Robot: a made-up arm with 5 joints. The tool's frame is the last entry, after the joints. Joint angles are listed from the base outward.
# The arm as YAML. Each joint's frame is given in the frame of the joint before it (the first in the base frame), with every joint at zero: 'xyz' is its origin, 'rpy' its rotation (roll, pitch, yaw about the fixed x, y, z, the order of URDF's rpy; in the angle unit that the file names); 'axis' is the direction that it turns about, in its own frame. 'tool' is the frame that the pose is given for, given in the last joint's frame.
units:
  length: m
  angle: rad
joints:
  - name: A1
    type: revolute
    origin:
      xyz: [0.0, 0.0, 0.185]
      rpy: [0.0, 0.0, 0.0]
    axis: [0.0, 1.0, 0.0]
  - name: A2
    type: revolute
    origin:
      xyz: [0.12, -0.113, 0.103]
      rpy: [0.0, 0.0, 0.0]
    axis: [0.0, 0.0, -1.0]
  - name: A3
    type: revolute
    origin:
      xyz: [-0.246, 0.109, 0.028]
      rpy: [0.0, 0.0, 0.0]
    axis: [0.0, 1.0, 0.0]
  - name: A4
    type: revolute
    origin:
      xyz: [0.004, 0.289, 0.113]
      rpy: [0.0, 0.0, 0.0]
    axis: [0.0, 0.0, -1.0]
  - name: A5
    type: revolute
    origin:
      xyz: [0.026, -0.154, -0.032]
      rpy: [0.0, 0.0, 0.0]
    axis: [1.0, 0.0, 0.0]
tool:
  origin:
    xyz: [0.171, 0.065, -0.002]
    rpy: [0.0, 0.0, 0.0]
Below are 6 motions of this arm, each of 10 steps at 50 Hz.
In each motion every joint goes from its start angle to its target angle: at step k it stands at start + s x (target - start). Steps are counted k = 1, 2, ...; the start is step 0. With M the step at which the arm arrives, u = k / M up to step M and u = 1 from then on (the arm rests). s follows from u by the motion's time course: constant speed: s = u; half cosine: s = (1 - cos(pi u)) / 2; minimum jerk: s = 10 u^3 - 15 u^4 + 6 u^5.
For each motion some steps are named. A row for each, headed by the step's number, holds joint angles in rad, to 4 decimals.
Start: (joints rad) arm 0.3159 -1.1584 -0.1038 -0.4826 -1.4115
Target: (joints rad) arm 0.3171 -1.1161 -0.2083 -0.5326 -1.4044
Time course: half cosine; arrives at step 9
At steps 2, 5, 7, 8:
2: 0.3160 -1.1535 -0.1160 -0.4884 -1.4107
5: 0.3166 -1.1336 -0.1651 -0.5119 -1.4073
7: 0.3170 -1.1210 -0.1961 -0.5268 -1.4052
8: 0.3171 -1.1174 -0.2051 -0.5311 -1.4046

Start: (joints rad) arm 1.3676 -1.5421 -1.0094 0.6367 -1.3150
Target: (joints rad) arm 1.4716 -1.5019 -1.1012 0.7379 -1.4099
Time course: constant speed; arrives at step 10
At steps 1, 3, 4, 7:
1: 1.3780 -1.5381 -1.0186 0.6468 -1.3245
3: 1.3988 -1.5300 -1.0369 0.6671 -1.3435
4: 1.4092 -1.5260 -1.0461 0.6772 -1.3530
7: 1.4404 -1.5140 -1.0737 0.7075 -1.3814

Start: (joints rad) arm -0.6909 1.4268 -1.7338 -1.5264 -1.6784
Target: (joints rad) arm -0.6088 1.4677 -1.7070 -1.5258 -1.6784
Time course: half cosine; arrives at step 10
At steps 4, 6, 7, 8, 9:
4: -0.6625 1.4409 -1.7245 -1.5262 -1.6784
6: -0.6372 1.4536 -1.7163 -1.5260 -1.6784
7: -0.6257 1.4593 -1.7125 -1.5259 -1.6784
8: -0.6166 1.4638 -1.7096 -1.5259 -1.6784
9: -0.6108 1.4667 -1.7077 -1.5258 -1.6784

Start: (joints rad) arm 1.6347 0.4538 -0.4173 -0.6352 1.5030
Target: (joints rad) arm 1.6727 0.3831 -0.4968 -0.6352 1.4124
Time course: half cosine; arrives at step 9
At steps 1, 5, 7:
1: 1.6358 0.4517 -0.4197 -0.6352 1.5003
5: 1.6570 0.4123 -0.4640 -0.6352 1.4498
7: 1.6683 0.3914 -0.4875 -0.6352 1.4230

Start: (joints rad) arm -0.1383 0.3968 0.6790 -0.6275 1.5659
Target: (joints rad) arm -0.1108 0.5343 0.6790 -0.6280 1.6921
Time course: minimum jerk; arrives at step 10
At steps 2, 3, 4, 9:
2: -0.1367 0.4048 0.6790 -0.6275 1.5732
3: -0.1338 0.4192 0.6790 -0.6276 1.5865
4: -0.1296 0.4404 0.6790 -0.6277 1.6060
9: -0.1110 0.5331 0.6790 -0.6280 1.6910

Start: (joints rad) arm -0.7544 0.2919 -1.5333 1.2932 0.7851
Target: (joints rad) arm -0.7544 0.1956 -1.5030 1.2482 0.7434
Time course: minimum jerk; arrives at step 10
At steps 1, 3, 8, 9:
1: -0.7544 0.2911 -1.5330 1.2928 0.7847
3: -0.7544 0.2762 -1.5284 1.2859 0.7783
8: -0.7544 0.2012 -1.5048 1.2508 0.7458
9: -0.7544 0.1964 -1.5033 1.2486 0.7438

